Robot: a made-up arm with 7 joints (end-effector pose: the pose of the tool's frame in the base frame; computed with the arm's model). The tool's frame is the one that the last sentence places. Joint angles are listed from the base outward.
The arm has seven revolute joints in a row. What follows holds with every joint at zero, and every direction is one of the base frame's. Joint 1 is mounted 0.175 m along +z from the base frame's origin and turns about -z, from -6.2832 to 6.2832 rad. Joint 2 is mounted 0.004 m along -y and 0.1 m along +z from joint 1 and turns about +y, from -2.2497 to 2.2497 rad. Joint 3 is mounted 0.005 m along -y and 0.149 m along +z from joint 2 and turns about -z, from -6.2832 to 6.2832 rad. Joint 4 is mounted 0.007 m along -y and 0.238 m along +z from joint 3 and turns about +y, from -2.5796 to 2.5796 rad. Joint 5 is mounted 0.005 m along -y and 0.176 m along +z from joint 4 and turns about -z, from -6.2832 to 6.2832 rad. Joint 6 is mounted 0.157 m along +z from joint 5 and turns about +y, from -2.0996 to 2.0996 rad. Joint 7 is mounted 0.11 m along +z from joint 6 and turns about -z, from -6.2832 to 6.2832 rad. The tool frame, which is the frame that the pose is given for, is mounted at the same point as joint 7; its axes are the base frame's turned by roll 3.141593, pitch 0 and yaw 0 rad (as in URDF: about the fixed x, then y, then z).
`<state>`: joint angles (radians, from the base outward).
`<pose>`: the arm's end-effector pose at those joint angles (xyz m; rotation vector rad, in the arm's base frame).
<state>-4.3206 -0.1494 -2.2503 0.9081 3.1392 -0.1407 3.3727</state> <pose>0.3741 0.1803 0.8824 2.3657 -0.0118 -1.4335</pose>
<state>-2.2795 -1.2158 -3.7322 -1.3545 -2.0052 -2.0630 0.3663</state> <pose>0.0914 -0.4477 0.5991 -0.4611 -0.6710 -1.5952</pose>
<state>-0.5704 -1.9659 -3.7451 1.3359 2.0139 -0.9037 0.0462</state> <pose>-0.0946 -0.4048 -0.1644 -1.6898 0.7753 1.8900</pose>
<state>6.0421 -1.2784 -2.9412 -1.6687 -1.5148 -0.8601 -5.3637</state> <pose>-0.2041 -0.0458 0.7695 1.2026 -2.2124 0.7470</pose>
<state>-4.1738 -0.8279 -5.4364 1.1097 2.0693 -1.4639 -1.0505</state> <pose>-0.0851 0.2514 0.8172 -0.0470 2.4574 1.6311</pose>
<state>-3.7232 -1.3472 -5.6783 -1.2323 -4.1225 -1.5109 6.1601</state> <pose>0.6161 0.1336 0.2019 -2.6614 0.2186 1.0984</pose>
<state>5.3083 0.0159 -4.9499 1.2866 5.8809 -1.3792 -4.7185</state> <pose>0.2857 -0.1576 0.8562 -1.6960 2.1978 0.1990</pose>
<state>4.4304 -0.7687 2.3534 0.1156 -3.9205 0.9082 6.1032</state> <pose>0.1104 -0.5721 0.8158 -0.0706 2.2108 1.0241</pose>
